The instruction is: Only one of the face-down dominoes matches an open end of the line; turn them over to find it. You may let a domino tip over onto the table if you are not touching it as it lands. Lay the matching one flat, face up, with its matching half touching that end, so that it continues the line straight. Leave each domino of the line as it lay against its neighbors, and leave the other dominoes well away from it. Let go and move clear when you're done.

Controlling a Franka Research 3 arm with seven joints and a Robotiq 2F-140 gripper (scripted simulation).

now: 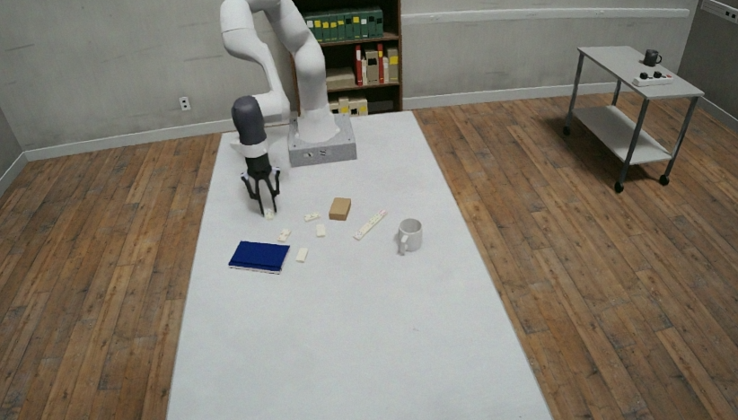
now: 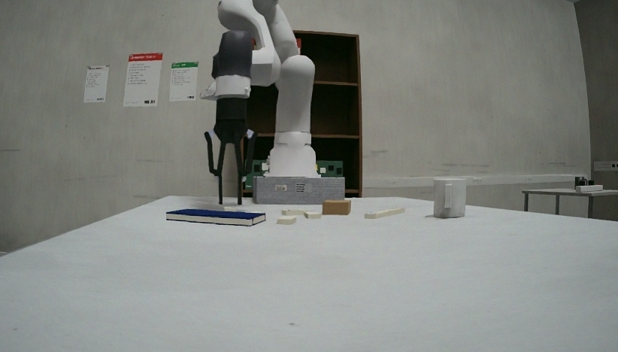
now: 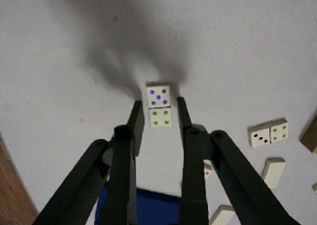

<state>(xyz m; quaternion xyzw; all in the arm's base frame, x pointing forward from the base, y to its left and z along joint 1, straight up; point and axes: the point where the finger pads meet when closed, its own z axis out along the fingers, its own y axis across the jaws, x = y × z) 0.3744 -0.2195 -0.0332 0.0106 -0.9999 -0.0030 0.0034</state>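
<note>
Now: hand 5 cm above the domino. From my hand the other things lie so: blue book (21 cm ahead, 4 cm to the right, 4 cm below); then white mug (26 cm ahead, 44 cm to the left, 2 cm below); then brown block (4 cm ahead, 25 cm to the left, 4 cm below).
</note>
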